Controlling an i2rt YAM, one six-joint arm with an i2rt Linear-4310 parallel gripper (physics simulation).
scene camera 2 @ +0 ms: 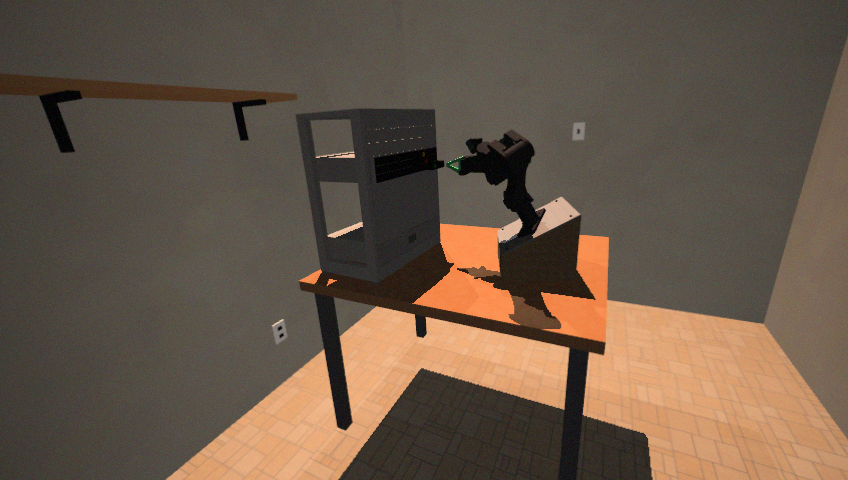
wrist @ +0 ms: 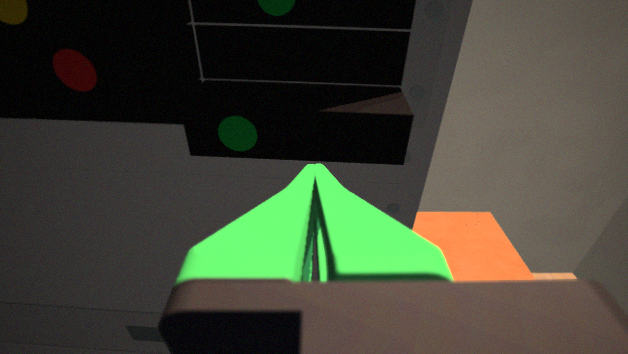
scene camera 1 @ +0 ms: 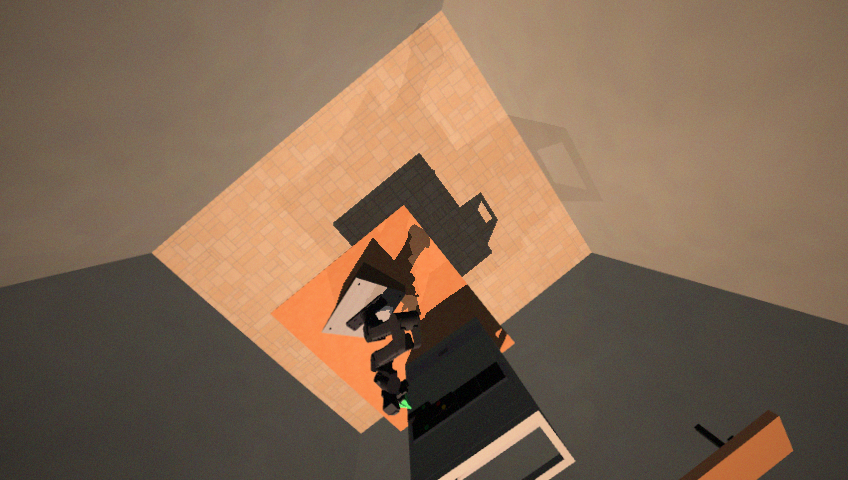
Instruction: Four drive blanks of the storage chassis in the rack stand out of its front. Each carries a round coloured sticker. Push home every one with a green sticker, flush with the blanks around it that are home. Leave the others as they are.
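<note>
The storage chassis [scene camera 2: 395, 168] [scene camera 1: 470, 389] is a black band of drive blanks in the grey rack [scene camera 2: 404, 208] [scene camera 1: 446, 350]. In the wrist view, a lower right blank with a green sticker [wrist: 237, 133] stands well out of the front; it also shows as a dark block [scene camera 2: 439, 164] in scene camera 2. Above it, another green sticker [wrist: 276, 4] is on a blank that looks level with its neighbour, partly cut off. A red sticker [wrist: 74, 70] and a yellow sticker [wrist: 13, 11] are at left; their blanks' depth is unclear. My gripper [wrist: 314, 177] [scene camera 2: 448, 164] is shut and empty, apart from and before the protruding blank.
The rack stands on the orange table [scene camera 2: 464, 309] [scene camera 1: 315, 303]. The arm's wedge-shaped base [scene camera 2: 538, 255] [scene camera 1: 348, 312] stands on the same table, facing the rack. A wall shelf [scene camera 2: 148, 89] [scene camera 1: 749, 455] is beyond the rack. A wall is behind the rack's right edge in the wrist view.
</note>
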